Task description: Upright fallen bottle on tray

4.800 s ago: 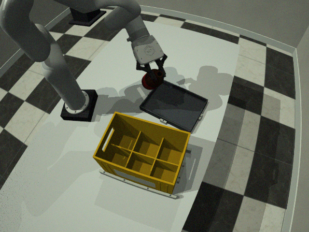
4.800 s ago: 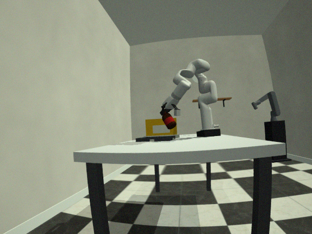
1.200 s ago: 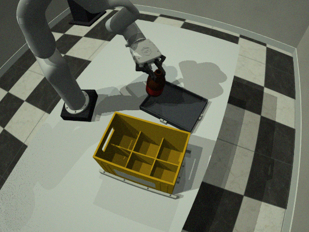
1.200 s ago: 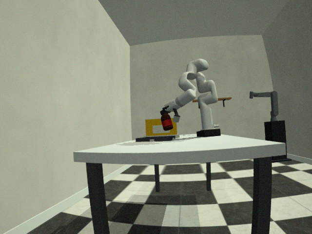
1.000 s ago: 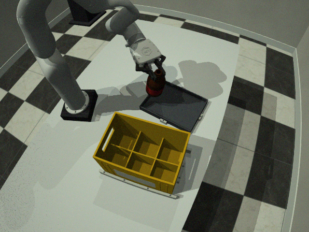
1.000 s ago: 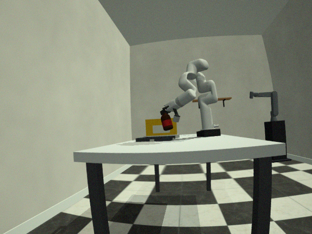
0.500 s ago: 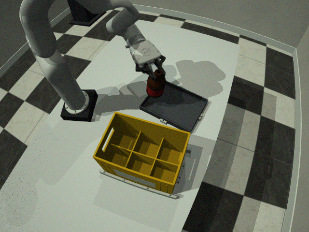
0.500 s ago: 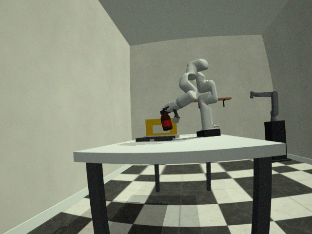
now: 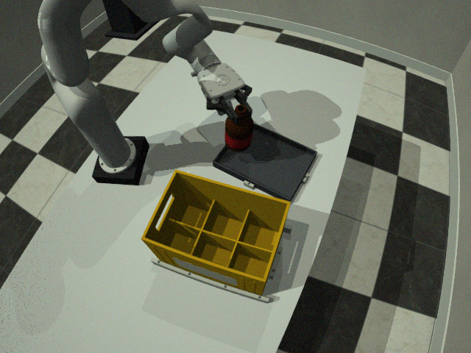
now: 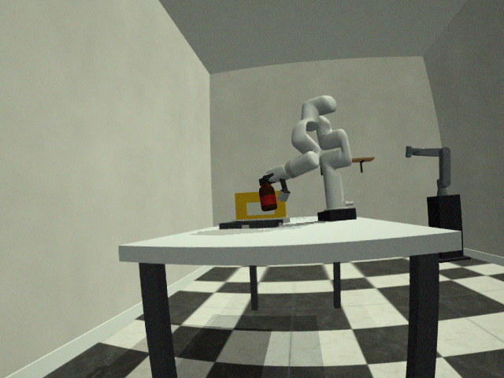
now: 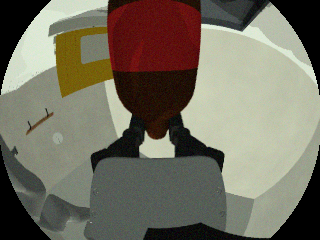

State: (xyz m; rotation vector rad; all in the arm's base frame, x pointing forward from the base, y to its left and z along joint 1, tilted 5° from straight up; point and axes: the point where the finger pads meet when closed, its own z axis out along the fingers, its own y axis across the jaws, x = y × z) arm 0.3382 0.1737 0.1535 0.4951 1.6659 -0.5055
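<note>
My hand is 60 mm above the brown bottle. Also, from my hand: dark grey tray: 70 mm ahead, 30 mm to the left, 190 mm below; yellow crate: 70 mm ahead, 270 mm to the right, 120 mm below.
</note>
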